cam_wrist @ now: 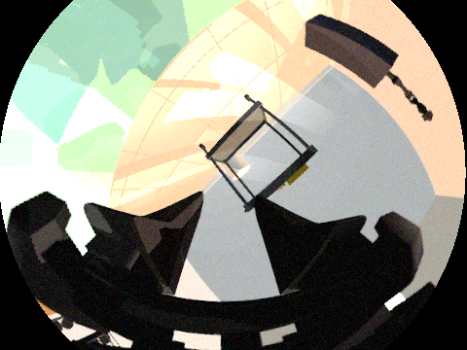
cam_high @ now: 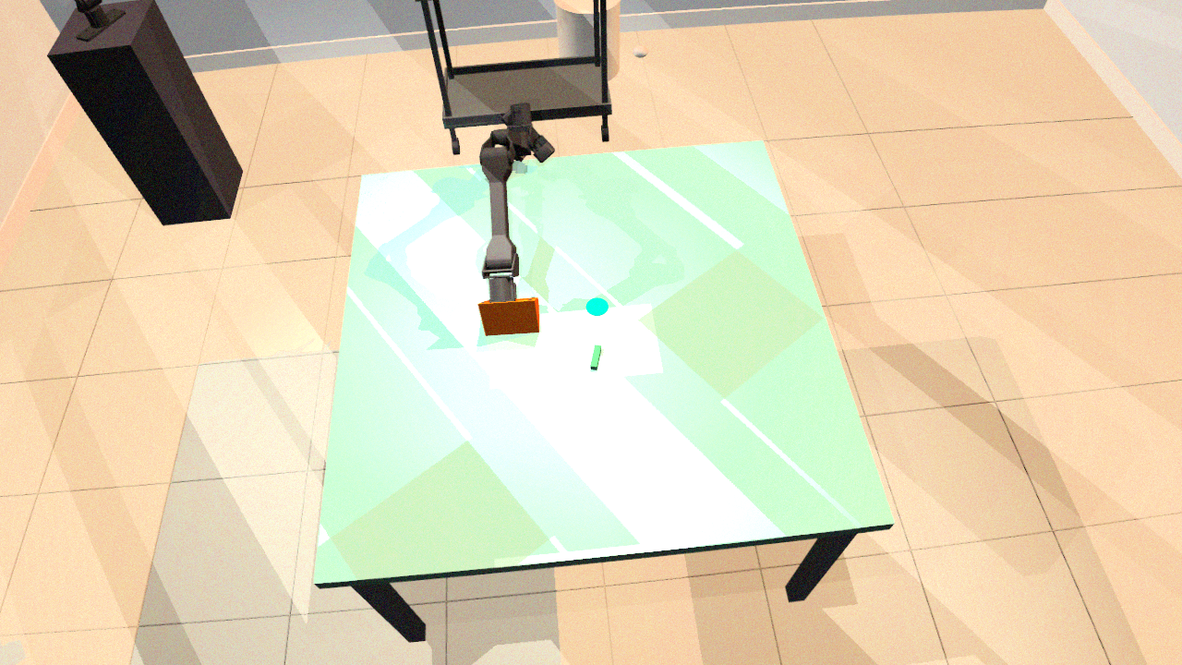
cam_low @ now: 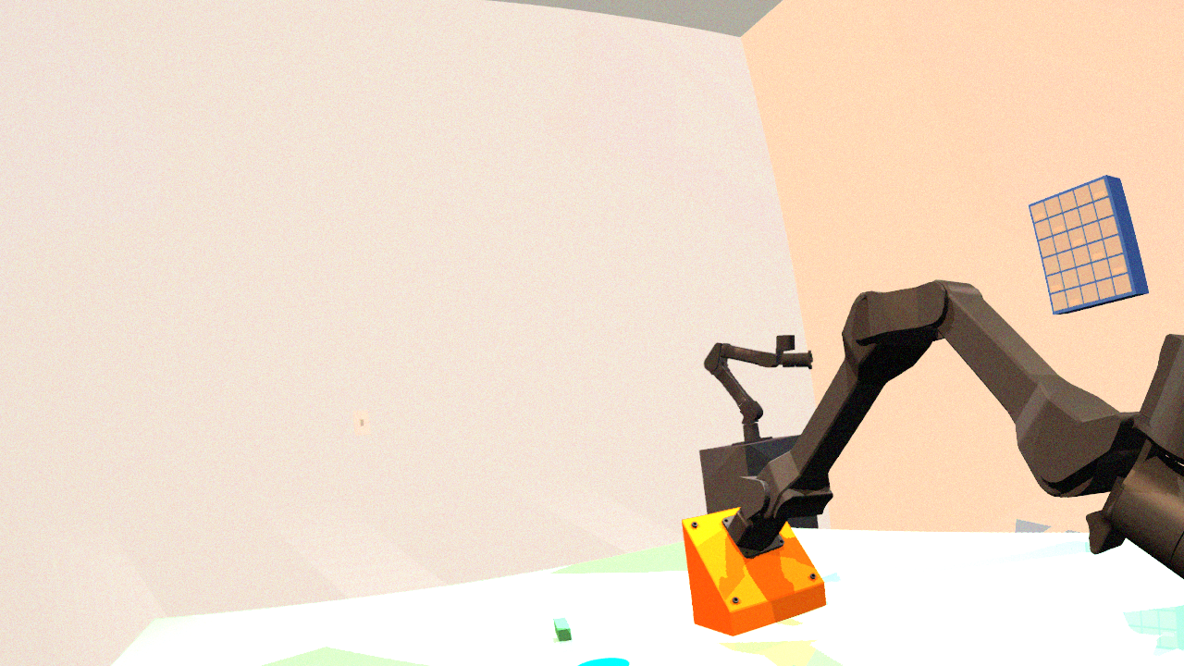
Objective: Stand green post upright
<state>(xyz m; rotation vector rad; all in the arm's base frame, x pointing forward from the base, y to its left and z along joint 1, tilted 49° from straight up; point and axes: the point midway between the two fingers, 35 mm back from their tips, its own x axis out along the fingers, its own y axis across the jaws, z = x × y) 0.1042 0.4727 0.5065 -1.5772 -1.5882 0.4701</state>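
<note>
Right now my gripper tip is 120 mm short of the green post, 860 mm to the left of it and 50 mm above it. Round my gripper tip: cyan circle (140 mm ahead, 690 mm to the right, 50 mm below).
</note>
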